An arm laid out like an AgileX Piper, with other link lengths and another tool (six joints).
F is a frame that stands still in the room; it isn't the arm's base.
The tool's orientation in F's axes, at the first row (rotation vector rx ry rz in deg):
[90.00 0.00 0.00]
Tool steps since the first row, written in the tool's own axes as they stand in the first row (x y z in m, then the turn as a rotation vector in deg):
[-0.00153 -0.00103 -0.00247 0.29 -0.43 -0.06]
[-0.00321 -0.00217 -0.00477 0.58 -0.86 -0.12]
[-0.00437 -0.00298 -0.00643 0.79 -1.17 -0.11]
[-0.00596 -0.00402 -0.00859 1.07 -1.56 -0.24]
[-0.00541 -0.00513 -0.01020 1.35 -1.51 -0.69]
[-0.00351 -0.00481 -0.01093 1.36 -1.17 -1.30]
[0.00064 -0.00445 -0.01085 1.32 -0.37 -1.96]
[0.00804 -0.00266 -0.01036 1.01 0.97 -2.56]
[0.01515 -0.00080 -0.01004 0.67 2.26 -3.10]
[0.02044 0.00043 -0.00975 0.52 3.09 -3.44]
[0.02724 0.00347 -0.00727 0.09 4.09 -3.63]
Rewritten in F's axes. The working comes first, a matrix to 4 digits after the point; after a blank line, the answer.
The tool's axes in the first row as the columns of a matrix, in F's axes (used below as rounded here):
[1.0000 0.0000 0.0000]
[0.0000 0.0000 -1.0000]
[0.0000 1.0000 0.0000]

[-0.00153 0.00247 -0.00103 0.29 0.06 -0.43]
[-0.00321 0.00477 -0.00217 0.58 0.12 -0.86]
[-0.00437 0.00643 -0.00298 0.79 0.11 -1.17]
[-0.00596 0.00859 -0.00402 1.07 0.24 -1.56]
[-0.00541 0.01020 -0.00513 1.35 0.69 -1.51]
[-0.00351 0.01093 -0.00481 1.36 1.30 -1.17]
[0.00064 0.01085 -0.00445 1.32 1.96 -0.37]
[0.00804 0.01036 -0.00266 1.01 2.56 0.97]
[0.01515 0.01004 -0.00080 0.67 3.10 2.26]
[0.02044 0.00975 0.00043 0.52 3.44 3.09]
[0.02724 0.00727 0.00347 0.09 3.63 4.09]

